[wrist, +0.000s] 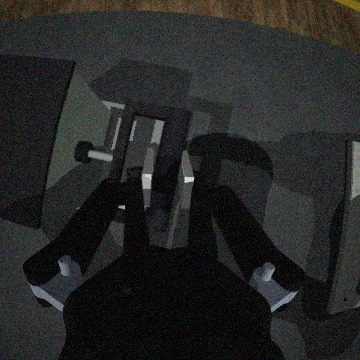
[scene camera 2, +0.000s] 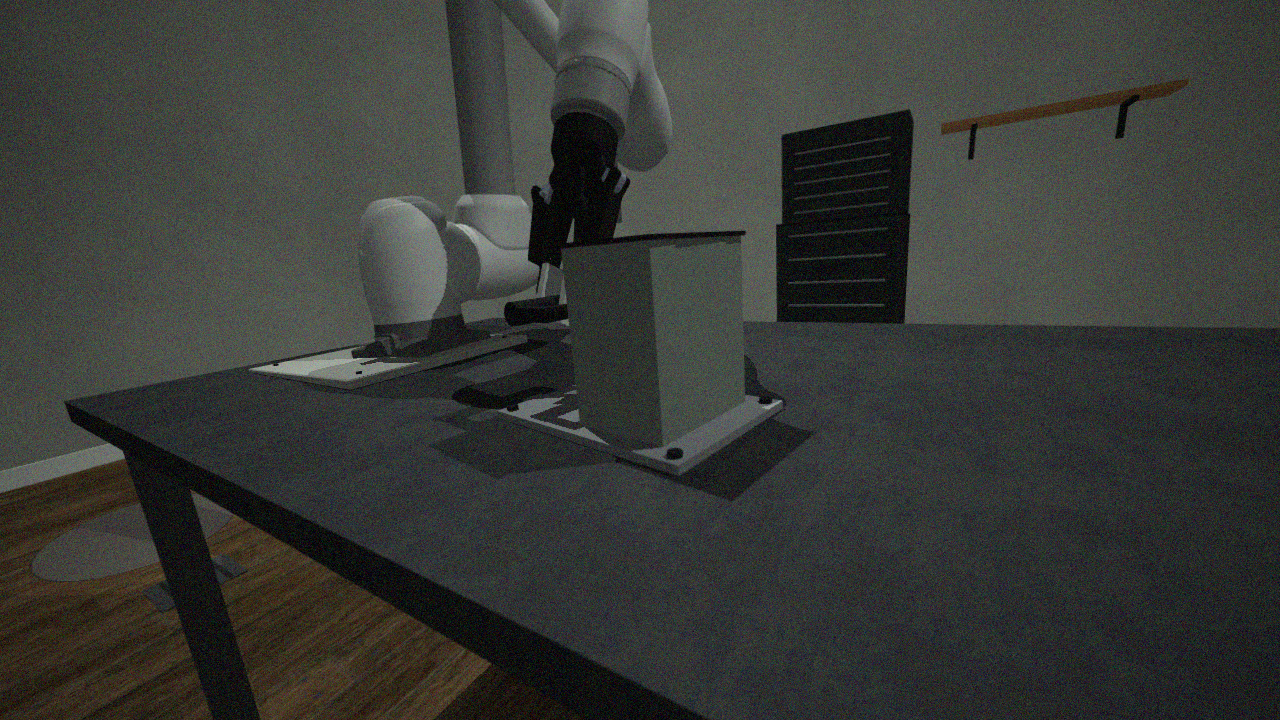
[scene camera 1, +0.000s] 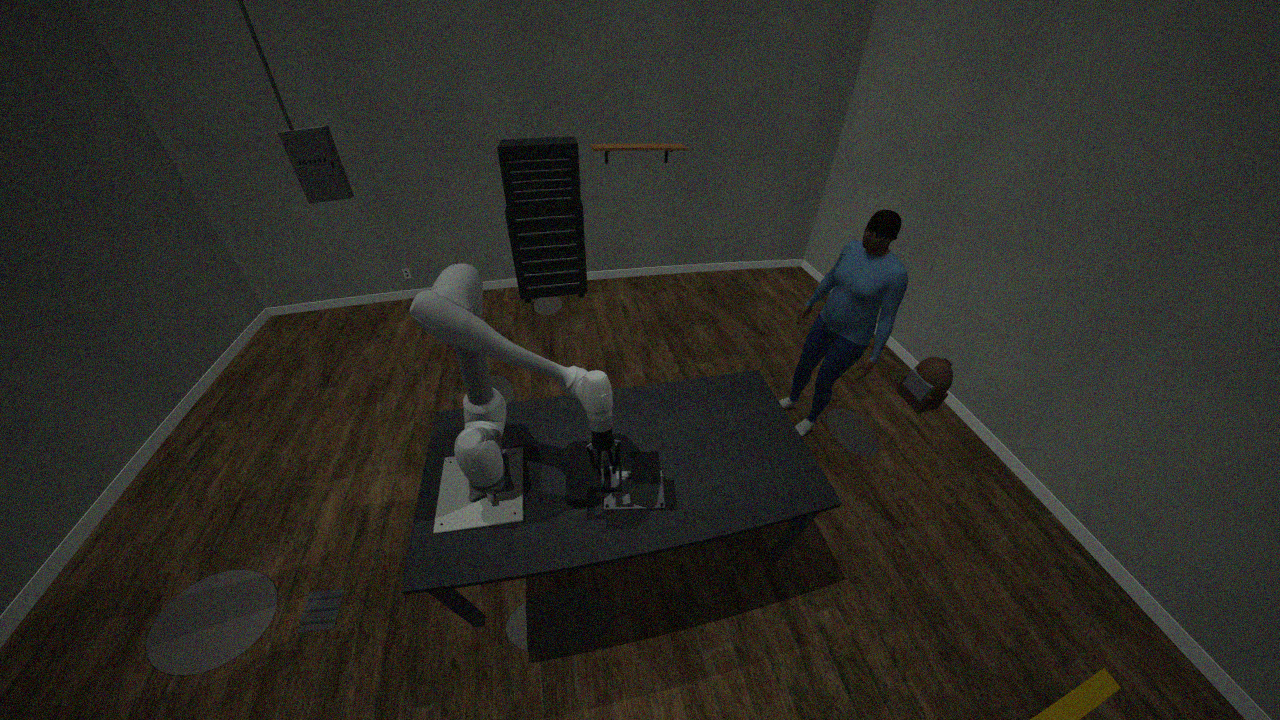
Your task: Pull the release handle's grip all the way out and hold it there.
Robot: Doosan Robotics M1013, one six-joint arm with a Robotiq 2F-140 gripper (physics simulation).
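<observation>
The release handle's housing is a pale box with a dark top [scene camera 1: 640,465] [scene camera 2: 698,331] [wrist: 32,130] on a light base plate [scene camera 2: 723,437]. Its grip is a dark bar [scene camera 2: 532,311] [wrist: 176,131] on the side facing the robot's base, joined to a dark frame that stands out from the box. My gripper [scene camera 1: 611,476] [scene camera 2: 551,282] [wrist: 165,161] points down over the grip. In the wrist view its two pale finger pads stand close on either side of the bar, so it is shut on the grip. The lower part of the grip is dark and partly hidden by the fingers.
A short pin with a black knob [wrist: 82,152] stands out from the box beside the frame. The robot's light mounting plate [scene camera 1: 454,514] [scene camera 2: 313,365] [wrist: 344,280] lies on the dark table [scene camera 1: 716,429] [scene camera 2: 984,501]. A person in blue [scene camera 1: 861,291] stands beyond the table.
</observation>
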